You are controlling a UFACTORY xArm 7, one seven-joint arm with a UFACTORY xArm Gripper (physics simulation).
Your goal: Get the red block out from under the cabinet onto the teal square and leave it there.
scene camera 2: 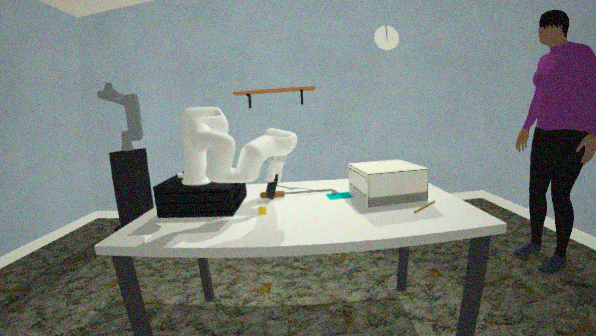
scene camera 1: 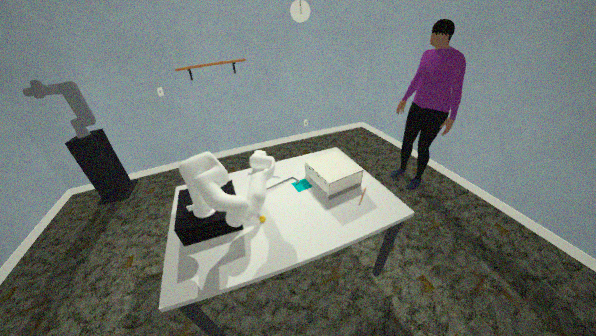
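Where they show: gripper, fingertip midpoint: point(scene camera 2: 269, 197); arm's base, link origin: point(scene camera 2: 196, 182) point(scene camera 1: 205, 209).
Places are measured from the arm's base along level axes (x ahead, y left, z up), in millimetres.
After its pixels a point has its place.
My gripper point(scene camera 2: 271, 194) {x 284, y 151, z -116 mm} is shut on the brown handle of a hooked tool, low over the table; in scene camera 1 the arm hides the fingers and handle. The tool's grey rod point(scene camera 1: 280, 183) {x 471, y 216, z -113 mm} point(scene camera 2: 307, 192) {x 459, y 212, z -114 mm} points right, its bent end at the teal square's left part; whether it touches the square I cannot tell. The teal square point(scene camera 1: 302, 186) {x 604, y 138, z -123 mm} point(scene camera 2: 340, 196) {x 609, y 139, z -123 mm} lies flat left of the white cabinet point(scene camera 1: 334, 167) {x 810, y 82, z 12 mm} point(scene camera 2: 395, 181) {x 818, y -37, z -28 mm}. The cabinet has a dark gap along its lower front. The red block does not show in either view; the space under the cabinet is too dark to see into.
A small yellow block point(scene camera 1: 262, 219) {x 289, y -80, z -101 mm} point(scene camera 2: 262, 211) {x 292, y -81, z -110 mm} lies in front of the gripper. An orange stick point(scene camera 1: 362, 196) {x 915, y -113, z -115 mm} point(scene camera 2: 424, 206) {x 917, y -111, z -117 mm} lies before the cabinet's right front. A thin grey item point(scene camera 2: 296, 187) {x 397, y 365, z -122 mm} lies behind the tool. The arm stands on a black base point(scene camera 1: 207, 229) {x -1, y -103, z -48 mm} point(scene camera 2: 197, 204) {x 36, y -101, z -70 mm}.
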